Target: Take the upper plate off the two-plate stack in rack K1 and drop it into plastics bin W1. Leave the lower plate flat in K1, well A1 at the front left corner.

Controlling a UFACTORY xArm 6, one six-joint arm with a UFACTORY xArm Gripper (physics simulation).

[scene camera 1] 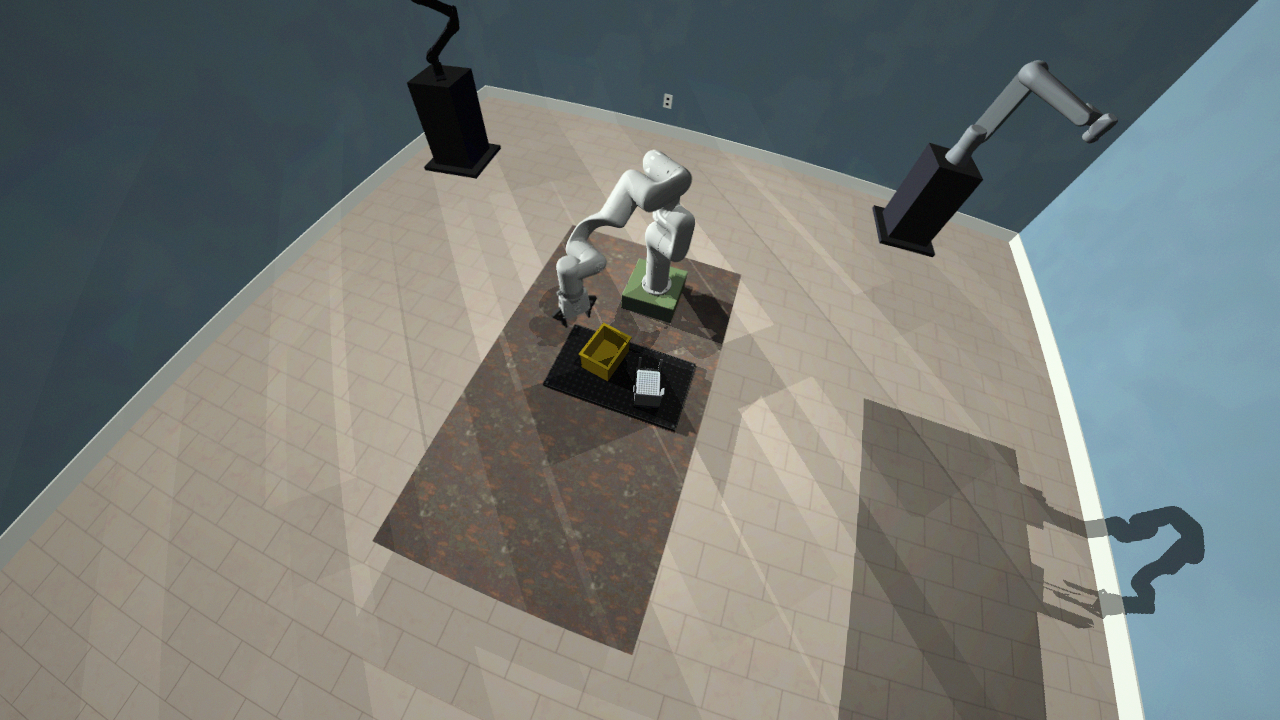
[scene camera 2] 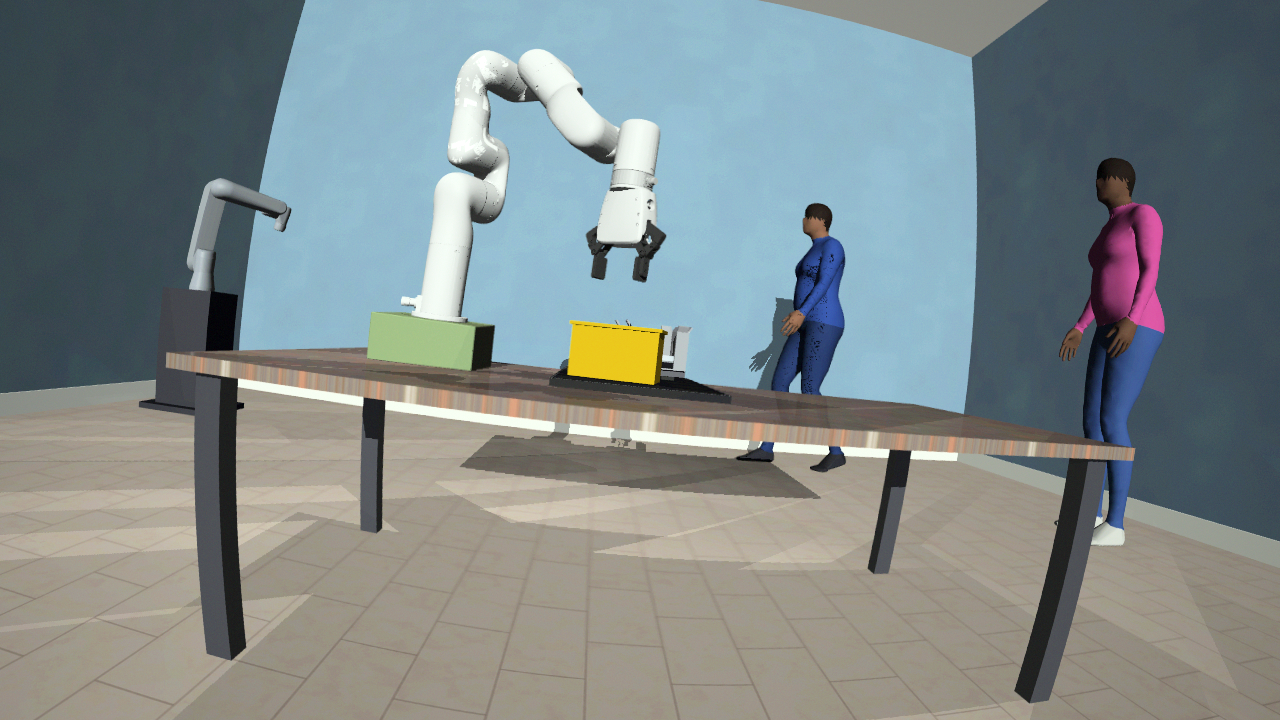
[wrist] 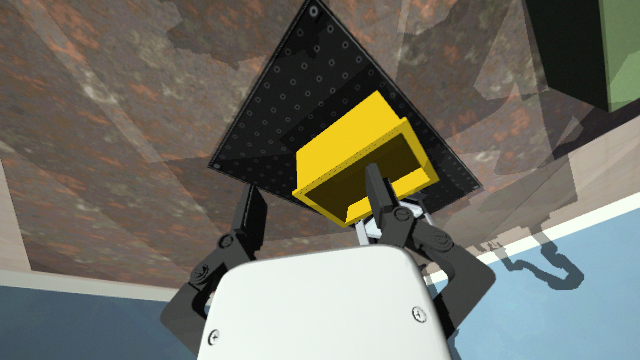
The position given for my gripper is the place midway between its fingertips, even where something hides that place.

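A black perforated board (scene camera 2: 553, 381) is visible, as is my gripper (scene camera 2: 617, 279), (scene camera 1: 576, 319), (wrist: 312, 185).
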